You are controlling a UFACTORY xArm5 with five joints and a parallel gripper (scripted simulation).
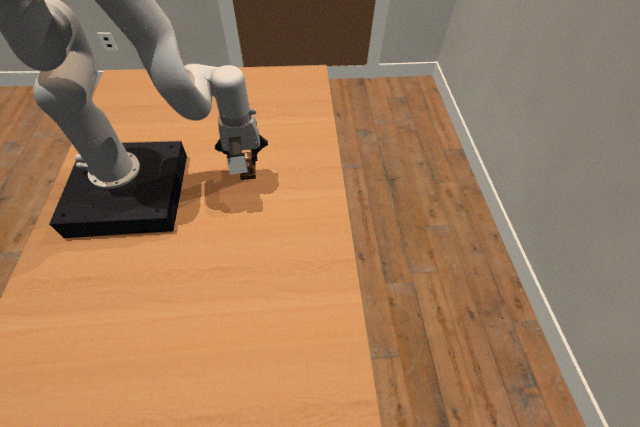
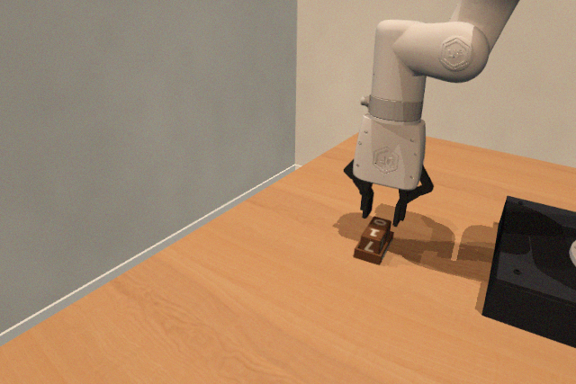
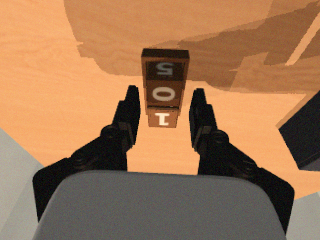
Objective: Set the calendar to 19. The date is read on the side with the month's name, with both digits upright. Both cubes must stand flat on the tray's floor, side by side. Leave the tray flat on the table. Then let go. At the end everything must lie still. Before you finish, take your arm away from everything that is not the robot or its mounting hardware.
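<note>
My hand is 40 mm above the brown date cube. From my hand the other things lie so: tray (60 mm below, 20 mm to the left).
</note>
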